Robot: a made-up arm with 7 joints. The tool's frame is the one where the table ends. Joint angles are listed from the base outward.
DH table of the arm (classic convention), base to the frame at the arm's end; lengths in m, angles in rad. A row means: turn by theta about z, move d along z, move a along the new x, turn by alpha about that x. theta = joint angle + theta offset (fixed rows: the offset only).
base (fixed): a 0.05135  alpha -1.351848  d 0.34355  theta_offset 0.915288
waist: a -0.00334  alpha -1.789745  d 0.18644  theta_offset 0
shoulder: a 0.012  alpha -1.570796  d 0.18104  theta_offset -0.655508
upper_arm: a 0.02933  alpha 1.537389  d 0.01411  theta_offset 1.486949
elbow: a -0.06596  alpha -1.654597  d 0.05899  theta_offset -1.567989
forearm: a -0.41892  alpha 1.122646  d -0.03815  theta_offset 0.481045
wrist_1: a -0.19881  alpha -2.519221  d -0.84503  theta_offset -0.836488
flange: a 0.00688  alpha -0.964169  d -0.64  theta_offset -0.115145
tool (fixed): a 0  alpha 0  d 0.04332  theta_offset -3.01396
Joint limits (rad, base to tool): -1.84..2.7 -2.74..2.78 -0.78..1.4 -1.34..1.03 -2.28..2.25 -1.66..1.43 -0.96..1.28
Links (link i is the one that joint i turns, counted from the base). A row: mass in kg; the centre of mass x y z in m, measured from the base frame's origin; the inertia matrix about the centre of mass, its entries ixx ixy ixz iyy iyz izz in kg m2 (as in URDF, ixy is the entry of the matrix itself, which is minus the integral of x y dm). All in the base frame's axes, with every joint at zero. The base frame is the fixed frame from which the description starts. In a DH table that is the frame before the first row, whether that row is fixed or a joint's. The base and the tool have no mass.
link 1: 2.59; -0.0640 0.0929 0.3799; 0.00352 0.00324 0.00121 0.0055 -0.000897 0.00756
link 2: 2.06; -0.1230 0.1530 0.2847; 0.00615 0 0 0.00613 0.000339 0.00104
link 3: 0.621; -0.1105 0.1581 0.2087; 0.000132 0 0 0.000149 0 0.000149
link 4: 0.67; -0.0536 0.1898 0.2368; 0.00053 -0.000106 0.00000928 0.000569 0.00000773 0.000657
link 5: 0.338; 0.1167 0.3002 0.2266; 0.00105 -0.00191 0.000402 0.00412 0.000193 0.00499
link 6: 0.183; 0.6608 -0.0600 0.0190; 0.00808 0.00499 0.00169 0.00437 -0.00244 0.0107
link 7: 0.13; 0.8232 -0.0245 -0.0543; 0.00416 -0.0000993 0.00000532 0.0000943 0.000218 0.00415
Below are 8 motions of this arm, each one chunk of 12 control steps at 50 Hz.
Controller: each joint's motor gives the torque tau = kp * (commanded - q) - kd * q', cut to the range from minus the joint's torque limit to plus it. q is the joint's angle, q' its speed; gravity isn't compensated. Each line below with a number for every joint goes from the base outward.
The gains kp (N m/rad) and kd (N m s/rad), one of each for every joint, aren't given. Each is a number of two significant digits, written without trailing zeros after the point. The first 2 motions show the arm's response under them.
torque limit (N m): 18 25 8.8 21 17 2 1.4
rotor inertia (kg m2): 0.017 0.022 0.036 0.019 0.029 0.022 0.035
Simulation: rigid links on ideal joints. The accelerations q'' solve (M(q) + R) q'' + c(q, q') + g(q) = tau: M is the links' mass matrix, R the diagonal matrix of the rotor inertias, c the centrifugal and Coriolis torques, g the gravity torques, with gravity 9.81 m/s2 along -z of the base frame. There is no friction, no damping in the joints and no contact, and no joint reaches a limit. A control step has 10 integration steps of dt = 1/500 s. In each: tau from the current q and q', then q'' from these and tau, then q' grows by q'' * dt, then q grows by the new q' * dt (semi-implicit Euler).
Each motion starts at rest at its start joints. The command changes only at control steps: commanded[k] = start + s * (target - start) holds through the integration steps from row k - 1 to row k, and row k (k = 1, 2, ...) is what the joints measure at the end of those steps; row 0 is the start. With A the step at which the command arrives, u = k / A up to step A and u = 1 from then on. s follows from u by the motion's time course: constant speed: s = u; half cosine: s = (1 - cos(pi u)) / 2; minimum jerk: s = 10 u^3 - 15 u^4 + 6 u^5; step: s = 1 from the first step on.
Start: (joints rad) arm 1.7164 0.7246 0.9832 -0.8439 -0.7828 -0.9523 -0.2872
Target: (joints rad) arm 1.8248 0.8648 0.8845 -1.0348 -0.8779 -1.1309 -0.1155
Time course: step
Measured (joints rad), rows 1 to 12:
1: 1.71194 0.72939 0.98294 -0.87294 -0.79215 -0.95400 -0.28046
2: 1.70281 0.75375 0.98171 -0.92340 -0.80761 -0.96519 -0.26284
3: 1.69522 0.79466 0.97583 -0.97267 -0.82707 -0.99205 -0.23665
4: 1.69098 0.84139 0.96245 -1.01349 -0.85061 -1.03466 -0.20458
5: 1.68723 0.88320 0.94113 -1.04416 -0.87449 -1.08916 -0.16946
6: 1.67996 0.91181 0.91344 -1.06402 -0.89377 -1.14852 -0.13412
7: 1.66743 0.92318 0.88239 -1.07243 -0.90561 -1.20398 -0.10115
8: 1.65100 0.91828 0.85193 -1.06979 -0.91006 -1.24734 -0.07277
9: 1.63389 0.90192 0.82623 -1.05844 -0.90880 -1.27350 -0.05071
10: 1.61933 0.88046 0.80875 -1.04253 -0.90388 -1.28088 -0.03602
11: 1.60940 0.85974 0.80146 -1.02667 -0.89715 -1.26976 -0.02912
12: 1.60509 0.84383 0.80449 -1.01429 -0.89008 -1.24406 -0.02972
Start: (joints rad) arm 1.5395 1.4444 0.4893 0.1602 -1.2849 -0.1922 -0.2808
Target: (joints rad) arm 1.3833 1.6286 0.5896 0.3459 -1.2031 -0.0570 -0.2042
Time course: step
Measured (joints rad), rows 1 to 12:
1: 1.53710 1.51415 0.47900 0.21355 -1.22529 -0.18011 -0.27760
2: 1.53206 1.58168 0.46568 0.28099 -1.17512 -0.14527 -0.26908
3: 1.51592 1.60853 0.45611 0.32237 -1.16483 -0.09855 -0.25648
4: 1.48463 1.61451 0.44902 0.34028 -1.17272 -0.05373 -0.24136
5: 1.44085 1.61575 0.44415 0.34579 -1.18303 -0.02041 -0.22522
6: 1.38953 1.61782 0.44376 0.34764 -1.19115 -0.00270 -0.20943
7: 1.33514 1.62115 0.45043 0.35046 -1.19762 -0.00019 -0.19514
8: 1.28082 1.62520 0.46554 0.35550 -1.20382 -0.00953 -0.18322
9: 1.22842 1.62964 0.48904 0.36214 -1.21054 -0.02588 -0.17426
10: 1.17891 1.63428 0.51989 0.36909 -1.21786 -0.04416 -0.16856
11: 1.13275 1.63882 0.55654 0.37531 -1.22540 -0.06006 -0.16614
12: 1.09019 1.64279 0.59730 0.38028 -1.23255 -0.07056 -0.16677
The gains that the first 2 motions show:
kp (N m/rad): 27 120 12 70 92 13 7.1
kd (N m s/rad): 0.99 2.3 0.47 1.6 2.9 0.28 0.23
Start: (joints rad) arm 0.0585 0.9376 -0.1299 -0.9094 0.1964 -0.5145 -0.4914
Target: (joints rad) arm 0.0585 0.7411 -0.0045 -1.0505 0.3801 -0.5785 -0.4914
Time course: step
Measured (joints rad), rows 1 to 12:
1: 0.04161 0.90339 -0.09811 -0.91139 0.21728 -0.52924 -0.49169
2: 0.00647 0.83341 -0.03444 -0.91709 0.26301 -0.55835 -0.49228
3: -0.02794 0.76353 0.02865 -0.92636 0.31597 -0.58638 -0.49285
4: -0.04609 0.71761 0.07067 -0.94126 0.36063 -0.60388 -0.49318
5: -0.04232 0.70246 0.08502 -0.96416 0.38782 -0.60859 -0.49321
6: -0.02108 0.71084 0.07627 -0.99385 0.39647 -0.60393 -0.49300
7: 0.00826 0.72912 0.05457 -1.02549 0.39213 -0.59583 -0.49267
8: 0.03705 0.74491 0.02978 -1.05364 0.38310 -0.58957 -0.49234
9: 0.06035 0.75175 0.00756 -1.07465 0.37618 -0.58802 -0.49207
10: 0.07693 0.74971 -0.01127 -1.08713 0.37442 -0.59123 -0.49186
11: 0.08787 0.74281 -0.02889 -1.09146 0.37739 -0.59719 -0.49171
12: 0.09504 0.73550 -0.04806 -1.08906 0.38288 -0.60307 -0.49159

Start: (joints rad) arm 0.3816 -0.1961 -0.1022 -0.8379 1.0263 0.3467 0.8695
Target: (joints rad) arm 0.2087 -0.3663 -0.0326 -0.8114 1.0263 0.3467 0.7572
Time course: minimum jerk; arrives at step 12
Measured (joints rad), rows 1 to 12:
1: 0.37901 -0.19602 -0.10615 -0.83577 1.02710 0.34634 0.86949
2: 0.37304 -0.19672 -0.11706 -0.83081 1.02766 0.34625 0.86933
3: 0.36479 -0.19990 -0.13392 -0.82347 1.02657 0.34778 0.86857
4: 0.35463 -0.20723 -0.15517 -0.81353 1.02377 0.35201 0.86654
5: 0.34263 -0.21971 -0.17926 -0.80119 1.02013 0.35953 0.86246
6: 0.32902 -0.23737 -0.20504 -0.78761 1.01697 0.37026 0.85561
7: 0.31439 -0.25932 -0.23172 -0.77480 1.01558 0.38328 0.84554
8: 0.29972 -0.28394 -0.25873 -0.76503 1.01690 0.39696 0.83218
9: 0.28630 -0.30920 -0.28537 -0.76023 1.02136 0.40912 0.81594
10: 0.27558 -0.33295 -0.31063 -0.76137 1.02875 0.41744 0.79774
11: 0.26892 -0.35336 -0.33320 -0.76815 1.03824 0.41997 0.77881
12: 0.26723 -0.36942 -0.35175 -0.77874 1.04838 0.41572 0.76058

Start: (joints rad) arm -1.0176 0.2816 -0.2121 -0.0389 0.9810 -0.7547 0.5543
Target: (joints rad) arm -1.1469 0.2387 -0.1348 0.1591 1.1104 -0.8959 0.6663
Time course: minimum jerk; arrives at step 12
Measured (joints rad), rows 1 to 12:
1: -1.01110 0.28269 -0.20990 -0.04091 0.98037 -0.75586 0.55437
2: -0.99602 0.28507 -0.20462 -0.04319 0.97916 -0.76002 0.55468
3: -0.97740 0.28791 -0.19772 -0.04060 0.97889 -0.76878 0.55560
4: -0.95989 0.29050 -0.19080 -0.02892 0.98126 -0.78369 0.55773
5: -0.94671 0.29212 -0.18573 -0.00611 0.98743 -0.80544 0.56179
6: -0.93919 0.29208 -0.18461 0.02714 0.99774 -0.83348 0.56850
7: -0.93679 0.28971 -0.18947 0.06764 1.01182 -0.86578 0.57833
8: -0.93751 0.28446 -0.20170 0.11062 1.02888 -0.89901 0.59139
9: -0.93868 0.27612 -0.22147 0.15088 1.04792 -0.92887 0.60733
10: -0.93757 0.26519 -0.24736 0.18389 1.06773 -0.95074 0.62528
11: -0.93204 0.25306 -0.27664 0.20663 1.08682 -0.96064 0.64400
12: -0.92114 0.24168 -0.30594 0.21822 1.10359 -0.95644 0.66204

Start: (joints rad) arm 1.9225 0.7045 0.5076 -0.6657 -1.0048 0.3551 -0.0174
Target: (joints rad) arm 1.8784 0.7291 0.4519 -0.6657 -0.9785 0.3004 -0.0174
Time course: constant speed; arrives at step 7
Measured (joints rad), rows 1 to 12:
1: 1.91456 0.70444 0.50278 -0.66577 -1.00135 0.35403 -0.01742
2: 1.89527 0.70311 0.49023 -0.66615 -0.99449 0.35165 -0.01748
3: 1.86856 0.70070 0.47209 -0.66628 -0.98626 0.34890 -0.01757
4: 1.83804 0.69802 0.45087 -0.66570 -0.97788 0.34661 -0.01769
5: 1.80682 0.69595 0.42905 -0.66433 -0.97010 0.34516 -0.01783
6: 1.77733 0.69511 0.40881 -0.66248 -0.96335 0.34438 -0.01800
7: 1.75126 0.69584 0.39178 -0.66055 -0.95783 0.34359 -0.01820
8: 1.73044 0.69699 0.37888 -0.65925 -0.95506 0.34233 -0.01842
9: 1.71579 0.69828 0.37086 -0.65851 -0.95506 0.34046 -0.01863
10: 1.70719 0.70013 0.36806 -0.65794 -0.95675 0.33789 -0.01883
11: 1.70393 0.70259 0.37020 -0.65742 -0.95928 0.33453 -0.01901
12: 1.70493 0.70543 0.37652 -0.65699 -0.96215 0.33043 -0.01915

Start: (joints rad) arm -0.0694 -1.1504 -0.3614 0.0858 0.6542 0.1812 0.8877
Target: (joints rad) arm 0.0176 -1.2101 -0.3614 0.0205 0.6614 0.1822 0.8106
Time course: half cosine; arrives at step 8
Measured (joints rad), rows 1 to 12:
1: -0.06963 -1.15187 -0.36418 0.08760 0.65469 0.18100 0.88762
2: -0.06846 -1.15506 -0.37212 0.09010 0.65539 0.18152 0.88704
3: -0.06392 -1.15973 -0.38562 0.09039 0.65524 0.18383 0.88526
4: -0.05524 -1.16597 -0.40477 0.08708 0.65400 0.18805 0.88148
5: -0.04272 -1.17367 -0.42894 0.08032 0.65234 0.19354 0.87509
6: -0.02737 -1.18233 -0.45648 0.07137 0.65134 0.19927 0.86585
7: -0.01040 -1.19111 -0.48476 0.06201 0.65198 0.20431 0.85400
8: 0.00705 -1.19894 -0.51055 0.05408 0.65484 0.20803 0.84034
9: 0.02428 -1.20505 -0.53084 0.04907 0.65958 0.21043 0.82602
10: 0.04107 -1.20927 -0.54381 0.04758 0.66508 0.21210 0.81221
11: 0.05752 -1.21167 -0.54911 0.04931 0.67026 0.21396 0.79989
12: 0.07367 -1.21250 -0.54759 0.05347 0.67441 0.21679 0.78983

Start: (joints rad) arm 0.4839 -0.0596 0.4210 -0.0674 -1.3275 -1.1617 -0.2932
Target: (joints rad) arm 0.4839 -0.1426 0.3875 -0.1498 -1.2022 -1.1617 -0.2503
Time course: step
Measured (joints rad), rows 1 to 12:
1: 0.48719 -0.07032 0.42549 -0.07731 -1.32259 -1.17401 -0.29129
2: 0.49201 -0.08994 0.43513 -0.09537 -1.30472 -1.19926 -0.28636
3: 0.49316 -0.11121 0.44596 -0.11327 -1.27655 -1.22293 -0.27915
4: 0.48714 -0.13120 0.45512 -0.12762 -1.24466 -1.23349 -0.27052
5: 0.47246 -0.14809 0.46129 -0.13764 -1.21486 -1.22543 -0.26135
6: 0.44971 -0.16077 0.46462 -0.14387 -1.19065 -1.19946 -0.25247
7: 0.42126 -0.16902 0.46630 -0.14741 -1.17328 -1.16105 -0.24456
8: 0.39046 -0.17337 0.46803 -0.14938 -1.16236 -1.11810 -0.23816
9: 0.36075 -0.17481 0.47150 -0.15057 -1.15664 -1.07867 -0.23359
10: 0.33503 -0.17438 0.47808 -0.15134 -1.15470 -1.04917 -0.23099
11: 0.31521 -0.17284 0.48854 -0.15173 -1.15531 -1.03340 -0.23032
12: 0.30217 -0.17065 0.50304 -0.15161 -1.15767 -1.03222 -0.23139

